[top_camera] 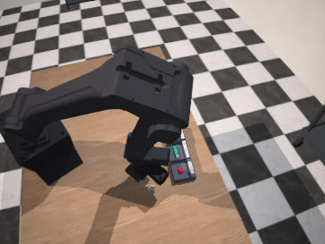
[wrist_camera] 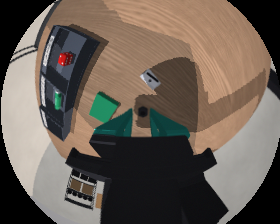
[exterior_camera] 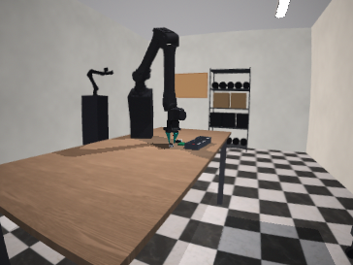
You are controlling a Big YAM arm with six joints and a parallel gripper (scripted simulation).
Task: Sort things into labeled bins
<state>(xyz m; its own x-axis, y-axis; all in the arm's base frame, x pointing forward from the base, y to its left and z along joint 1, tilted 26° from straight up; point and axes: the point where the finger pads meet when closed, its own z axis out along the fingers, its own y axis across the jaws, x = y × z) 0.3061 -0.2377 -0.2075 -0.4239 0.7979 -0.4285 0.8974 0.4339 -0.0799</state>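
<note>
Now: the small black piece 10 mm below my hand. Also, from my hand: black-and-white block: 110 mm to the left, 30 mm ahead, 10 mm below; then small white piece: 50 mm to the right, 10 mm below, 10 mm ahead; then flat green square: 60 mm ahead, 30 mm to the left, 10 mm below.
</note>
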